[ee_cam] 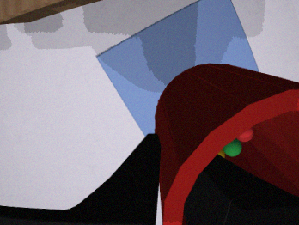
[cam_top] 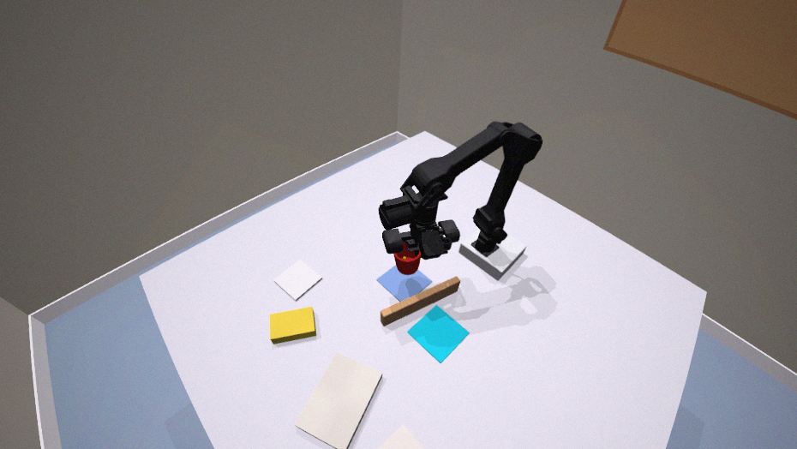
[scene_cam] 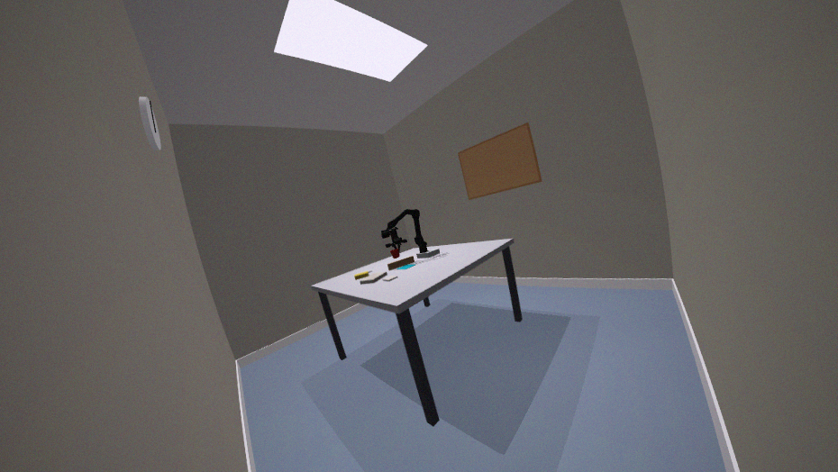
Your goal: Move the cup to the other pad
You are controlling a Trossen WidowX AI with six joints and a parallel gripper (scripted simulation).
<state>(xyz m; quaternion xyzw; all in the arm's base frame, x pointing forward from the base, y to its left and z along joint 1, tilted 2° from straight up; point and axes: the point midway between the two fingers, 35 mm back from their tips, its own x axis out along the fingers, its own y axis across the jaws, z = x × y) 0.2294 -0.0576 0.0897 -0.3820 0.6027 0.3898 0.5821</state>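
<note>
The green marble lies 3 cm to the right of my gripper tip, 3 cm ahead of it and 2 cm below it. Also, from my gripper tip: red cup: 3 cm ahead, 2 cm to the right; pale blue pad: 11 cm below, 3 cm ahead, 1 cm to the right; wooden bar: 9 cm below, 8 cm to the left, 5 cm ahead.
</note>
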